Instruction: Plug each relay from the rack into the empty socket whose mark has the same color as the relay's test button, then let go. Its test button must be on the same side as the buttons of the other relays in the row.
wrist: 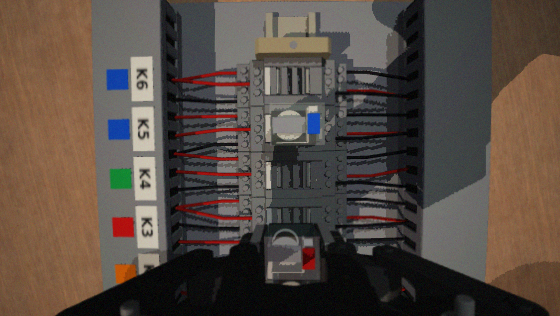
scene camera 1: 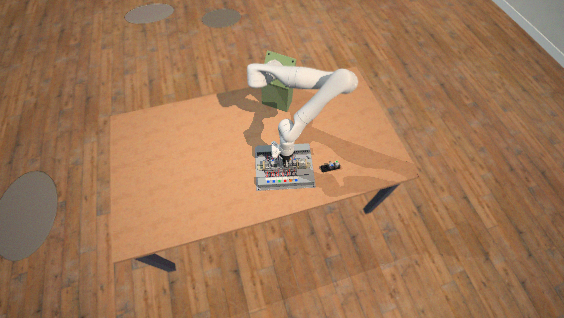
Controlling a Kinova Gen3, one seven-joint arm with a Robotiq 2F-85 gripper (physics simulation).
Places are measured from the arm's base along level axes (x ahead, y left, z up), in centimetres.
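Pixels of known places: gripper, fingertip midpoint: (wrist: 291,239) (scene camera 1: 285,163).
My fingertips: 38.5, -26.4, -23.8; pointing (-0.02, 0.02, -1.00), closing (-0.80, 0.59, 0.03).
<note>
For each thing: its top centre in the pictures, then the offset to it from my fingertips, as dx, dy, dz. "spot": a spot on its surface instead. Level surfaces: height alone.
- clear relay at its top centre: (wrist: 293,264) +0.0, +0.0, +3.3
- K3 socket at a spot on its surface: (wrist: 291,215) spot: -0.7, -0.7, -1.9
- relay with a blue button, top centre: (wrist: 297,123) -4.3, -5.2, +2.6
- K4 socket at its top centre: (wrist: 294,198) (scene camera 1: 280,164) -1.6, -1.7, -1.1
- K6 socket at a spot on its surface: (wrist: 295,81) spot: -6.2, -7.4, -1.1
- black rack at its top centre: (scene camera 1: 330,166) +17.0, +19.2, -2.0
- panel at a spot on its surface: (scene camera 1: 310,172) spot: +11.9, +8.6, -4.0
- table at its surface level: dz -4.3
- beige end stop at its top centre: (wrist: 293,44) -7.3, -9.1, -0.3
My gripper (scene camera 1: 286,159) (wrist: 291,239) is shut on a clear relay (wrist: 286,260) with a red test button on its right side in the wrist view. The relay is upright in front of the K3 socket (wrist: 291,215) and hides its near part; how deep it sits cannot be told. A relay with a blue button (wrist: 290,125), also on the right, sits in the K5 socket. The K4 socket (wrist: 295,175) and K6 socket (wrist: 295,81) are empty. The marks are red (wrist: 123,227) at K3, green (wrist: 120,178) at K4, blue (wrist: 119,129) at K5 and blue (wrist: 117,79) at K6.
The black rack (scene camera 1: 324,169) with small relays stands right of the panel (scene camera 1: 310,172) on the table (scene camera 1: 175,170). Dark wire ducts (wrist: 450,90) flank the socket row, with red and black wires between. A beige end stop (wrist: 270,47) closes its far end.
</note>
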